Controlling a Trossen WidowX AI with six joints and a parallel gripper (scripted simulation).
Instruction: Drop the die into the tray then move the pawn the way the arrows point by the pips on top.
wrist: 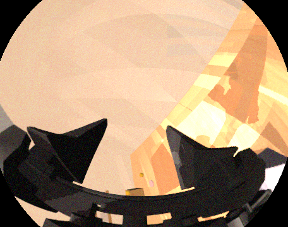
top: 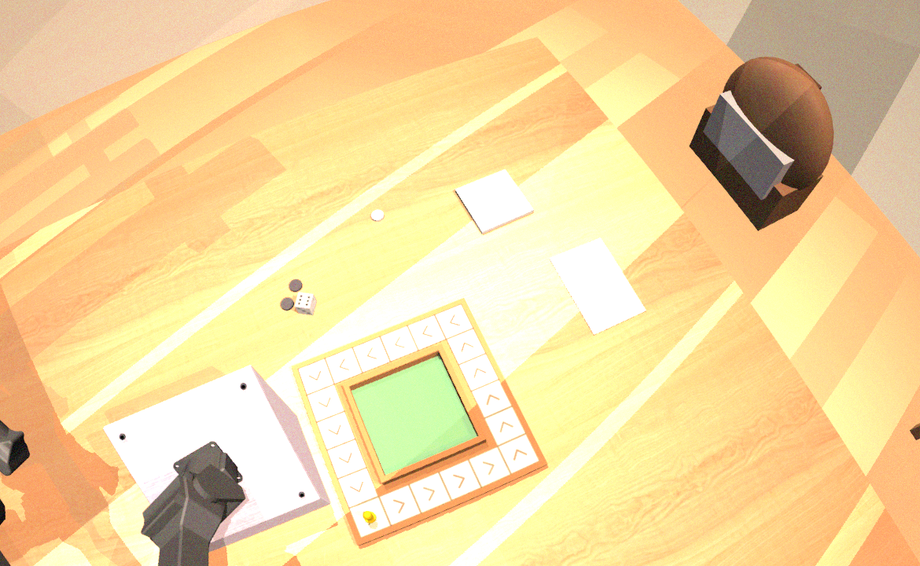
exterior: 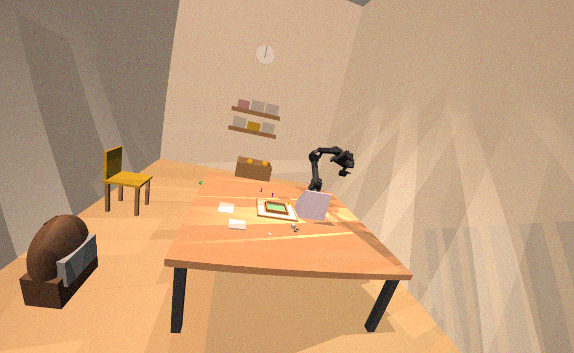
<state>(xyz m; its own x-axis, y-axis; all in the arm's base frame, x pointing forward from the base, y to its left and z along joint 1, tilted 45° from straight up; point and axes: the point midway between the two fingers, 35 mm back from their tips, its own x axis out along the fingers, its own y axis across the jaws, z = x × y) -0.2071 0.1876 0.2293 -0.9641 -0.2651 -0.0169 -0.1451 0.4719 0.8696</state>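
My gripper tip is 480 mm short of the white die, 390 mm above it and 250 mm to the right of it. Also, from my gripper tip: white disc (650 mm ahead, 400 mm below, 350 mm to the left); dice tray (540 mm ahead, 400 mm below, 10 mm to the left); yellow pawn (410 mm ahead, 380 mm below, 90 mm to the right).
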